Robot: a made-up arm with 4 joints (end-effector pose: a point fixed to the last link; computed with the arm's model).
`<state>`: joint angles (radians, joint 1 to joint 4).
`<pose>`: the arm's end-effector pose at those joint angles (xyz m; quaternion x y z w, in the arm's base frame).
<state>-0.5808 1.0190 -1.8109 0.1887</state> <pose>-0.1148 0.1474 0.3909 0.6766 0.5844 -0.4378 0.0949</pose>
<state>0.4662 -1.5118 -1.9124 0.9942</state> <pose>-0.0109 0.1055 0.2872 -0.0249 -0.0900 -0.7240 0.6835</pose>
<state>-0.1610 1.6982 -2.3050 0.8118</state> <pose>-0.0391 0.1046 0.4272 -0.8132 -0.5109 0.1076 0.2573</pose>
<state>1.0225 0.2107 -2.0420 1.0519</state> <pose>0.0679 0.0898 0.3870 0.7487 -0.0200 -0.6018 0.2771</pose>
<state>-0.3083 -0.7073 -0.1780 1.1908</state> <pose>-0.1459 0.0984 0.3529 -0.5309 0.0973 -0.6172 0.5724</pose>
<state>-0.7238 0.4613 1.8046 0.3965</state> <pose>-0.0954 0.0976 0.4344 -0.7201 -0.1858 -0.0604 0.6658</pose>
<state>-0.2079 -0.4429 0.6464 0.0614</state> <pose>-0.1019 0.1389 0.4194 -0.4619 -0.1844 -0.5312 0.6859</pose>
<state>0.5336 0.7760 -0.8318 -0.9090</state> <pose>-0.1000 0.1033 0.3737 -0.6588 0.2041 0.7170 0.1010</pose>
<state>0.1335 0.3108 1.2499 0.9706</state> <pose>-0.1056 0.0774 0.4285 -0.7356 0.3022 -0.4277 0.4297</pose>
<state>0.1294 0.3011 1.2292 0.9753</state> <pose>-0.1066 0.0780 0.4278 -0.7326 0.3033 -0.4317 0.4301</pose>
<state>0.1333 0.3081 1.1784 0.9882</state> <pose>-0.1091 0.0777 0.4244 -0.7156 0.3170 -0.4410 0.4393</pose>
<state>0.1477 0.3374 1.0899 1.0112</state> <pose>-0.1132 0.0770 0.4174 -0.6792 0.3468 -0.4556 0.4592</pose>
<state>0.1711 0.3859 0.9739 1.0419</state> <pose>-0.1179 0.0772 0.4072 -0.6251 0.3884 -0.4717 0.4857</pose>
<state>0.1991 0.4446 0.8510 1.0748</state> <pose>-0.1221 0.0794 0.3959 -0.5612 0.4330 -0.4847 0.5125</pose>
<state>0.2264 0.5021 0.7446 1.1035</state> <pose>-0.1246 0.0831 0.3859 -0.4998 0.4716 -0.4923 0.5342</pose>
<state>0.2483 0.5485 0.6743 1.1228</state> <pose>-0.1257 0.0864 0.3791 -0.4539 0.4981 -0.4950 0.5485</pose>
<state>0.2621 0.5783 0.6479 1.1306</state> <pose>-0.1258 0.0880 0.3760 -0.4310 0.5111 -0.4946 0.5553</pose>
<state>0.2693 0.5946 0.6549 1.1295</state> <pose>-0.1256 0.0876 0.3755 -0.4265 0.5143 -0.4929 0.5573</pose>
